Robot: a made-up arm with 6 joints.
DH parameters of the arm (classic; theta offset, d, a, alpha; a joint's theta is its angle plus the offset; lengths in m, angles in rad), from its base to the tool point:
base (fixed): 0 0.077 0 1.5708
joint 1: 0 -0.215 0.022 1.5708
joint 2: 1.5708 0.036 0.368 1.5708
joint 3: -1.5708 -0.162 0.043 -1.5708
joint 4: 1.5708 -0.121 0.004 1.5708
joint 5: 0.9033 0 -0.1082 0
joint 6: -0.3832 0 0.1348 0
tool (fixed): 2.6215 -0.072 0 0
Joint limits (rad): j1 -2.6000..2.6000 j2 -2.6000..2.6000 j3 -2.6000..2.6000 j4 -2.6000..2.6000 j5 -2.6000..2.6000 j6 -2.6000..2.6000
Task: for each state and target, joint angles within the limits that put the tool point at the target. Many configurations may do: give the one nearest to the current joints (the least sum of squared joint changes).
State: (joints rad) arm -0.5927 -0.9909 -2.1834 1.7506 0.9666 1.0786
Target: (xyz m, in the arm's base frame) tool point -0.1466 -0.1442 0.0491
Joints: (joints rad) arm -1.1961 -0.1139 -1.9509 1.5846 0.7538 0.4907
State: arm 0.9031 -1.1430 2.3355 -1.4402 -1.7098 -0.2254
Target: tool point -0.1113 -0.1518 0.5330
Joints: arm 1.6321 -1.2967 2.5003 -1.5706 -1.4137 -0.3402
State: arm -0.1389 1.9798 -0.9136 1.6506 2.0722 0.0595
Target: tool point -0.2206 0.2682 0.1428
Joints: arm -0.4567 1.3984 -0.6397 1.7578 2.1426 0.2979
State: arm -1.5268 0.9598 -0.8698 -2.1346 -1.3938 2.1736
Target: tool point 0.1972 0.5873 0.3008
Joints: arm -2.2484 1.8147 -0.8421 -2.2631 -1.3317 2.4559
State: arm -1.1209 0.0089 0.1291 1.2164 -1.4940 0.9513
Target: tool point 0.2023 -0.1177 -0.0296
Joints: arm -0.5280 -0.7841 0.2051 1.4407 -1.1123 1.4537
